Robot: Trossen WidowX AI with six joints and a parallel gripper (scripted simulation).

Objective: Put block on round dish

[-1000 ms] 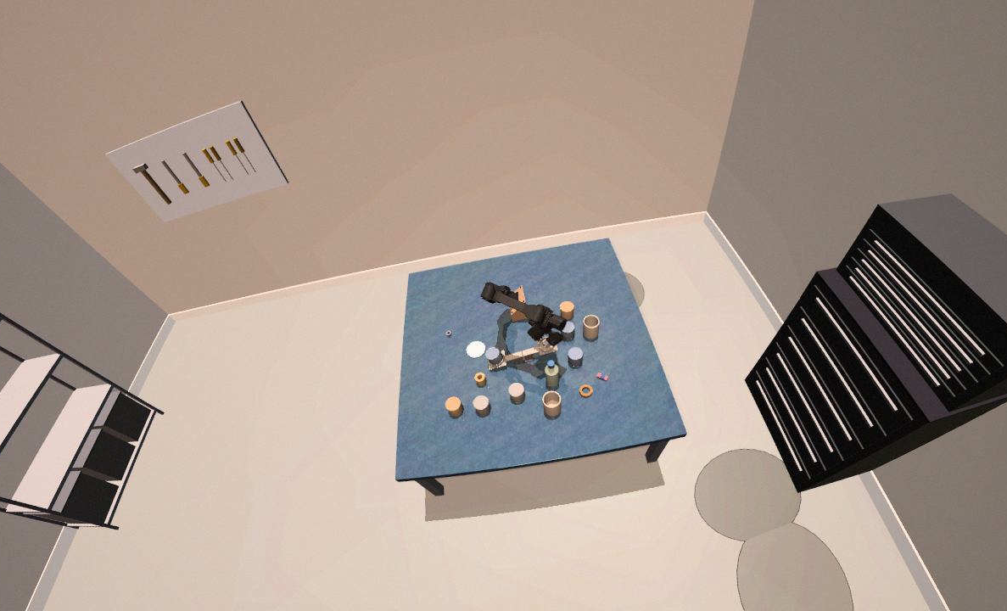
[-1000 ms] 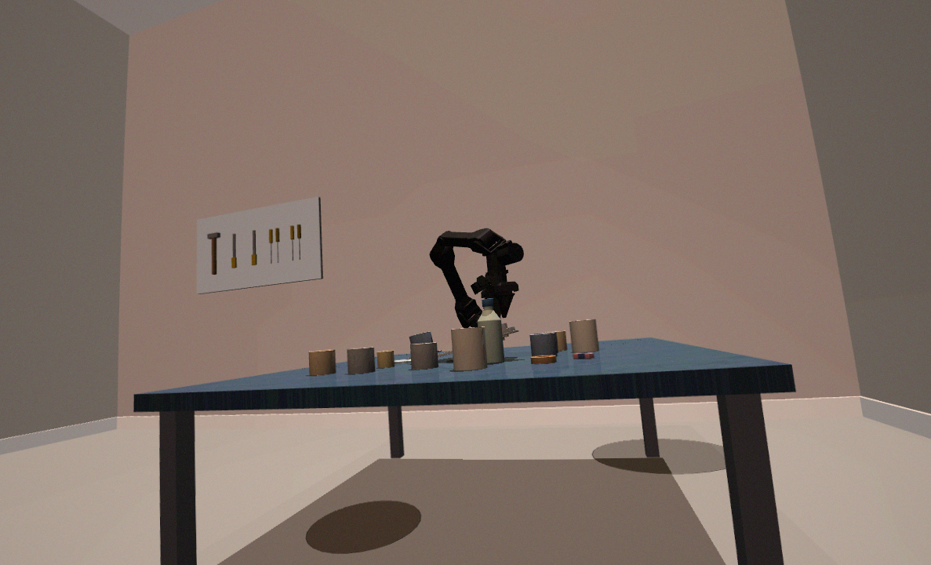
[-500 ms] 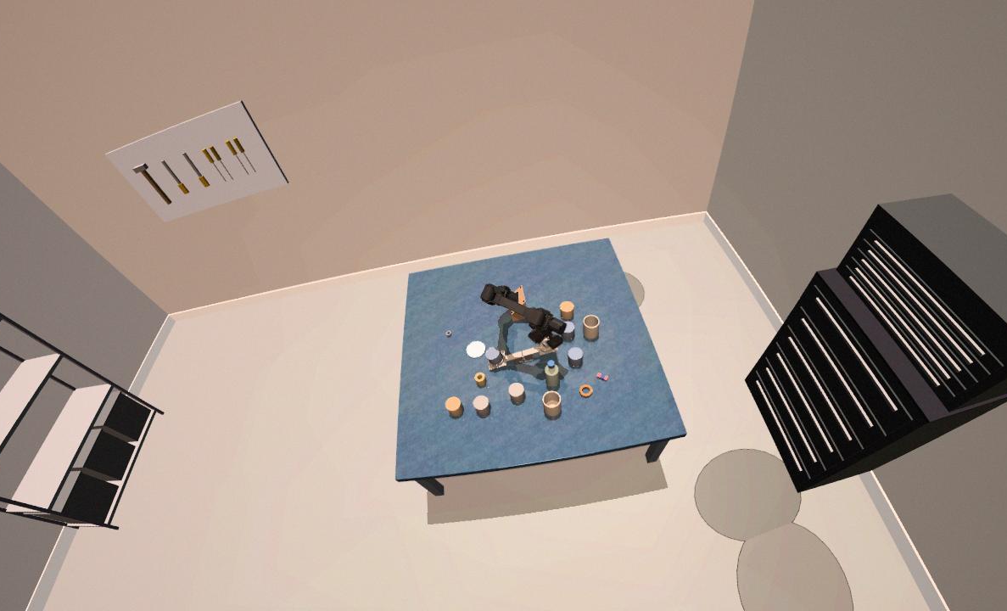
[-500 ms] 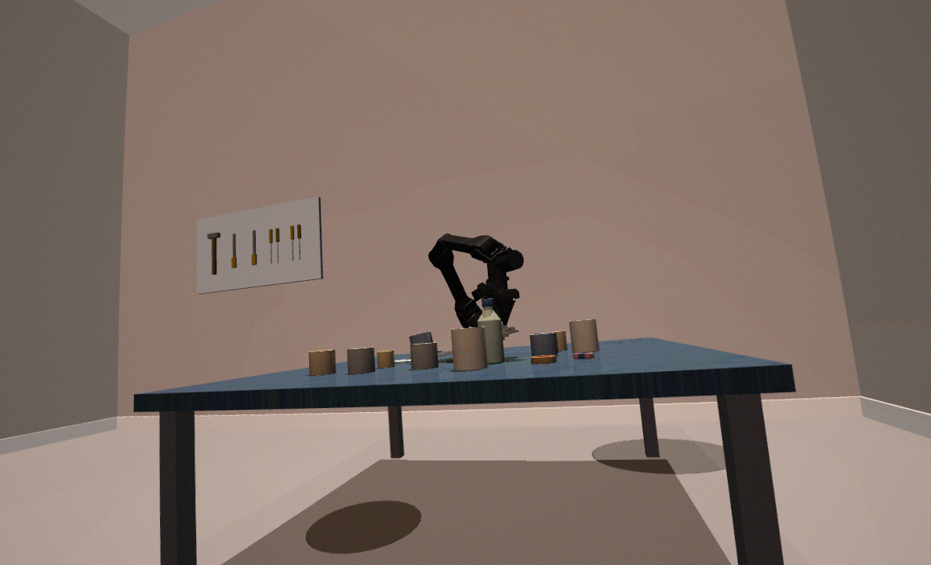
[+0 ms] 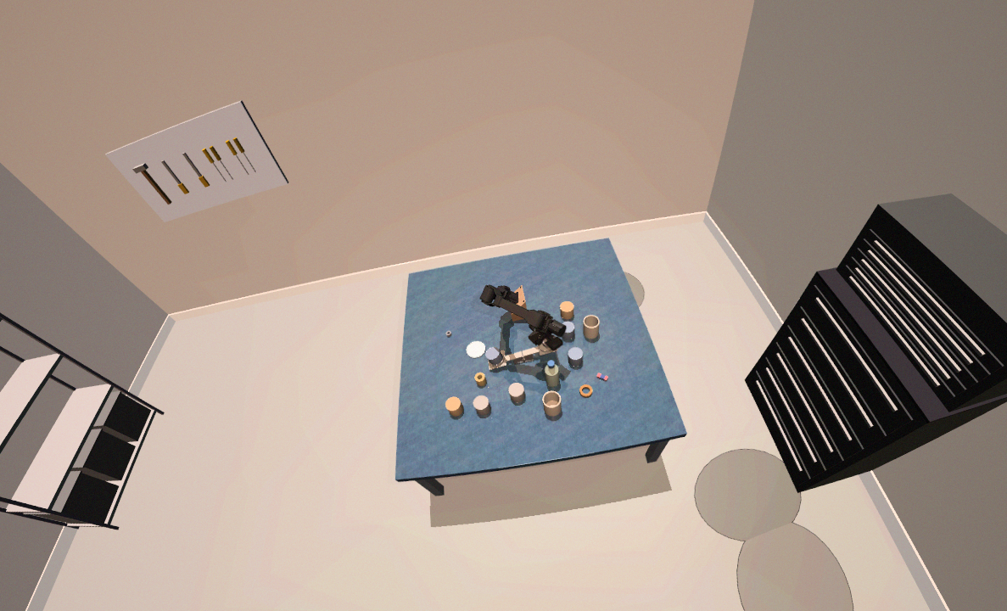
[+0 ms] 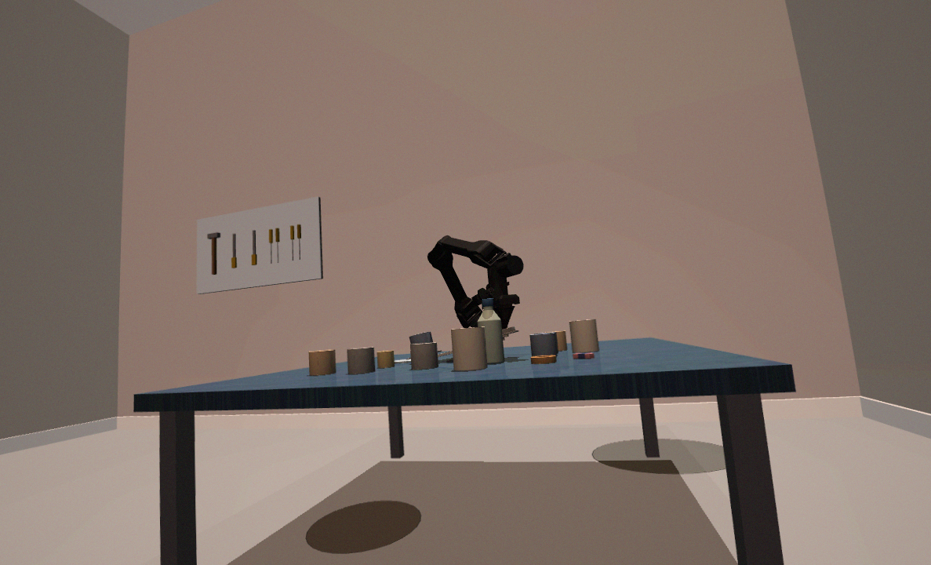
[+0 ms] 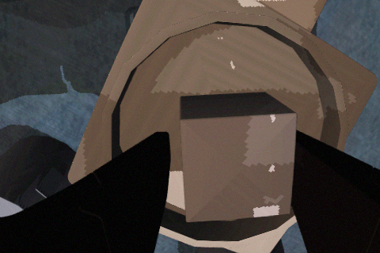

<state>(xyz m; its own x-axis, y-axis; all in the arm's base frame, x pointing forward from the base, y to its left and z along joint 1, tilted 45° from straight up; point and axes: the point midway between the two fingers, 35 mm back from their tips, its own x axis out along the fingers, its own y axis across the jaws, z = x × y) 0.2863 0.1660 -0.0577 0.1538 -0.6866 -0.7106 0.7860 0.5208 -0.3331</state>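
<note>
The white round dish is 50 mm behind my gripper tip, 370 mm to the right of it and 80 mm below it. Round my gripper tip: pale bottle: 160 mm ahead, 20 mm to the left, 30 mm above; block: right at my gripper tip; pink eraser: 160 mm ahead, 250 mm to the left, 80 mm below.
</note>
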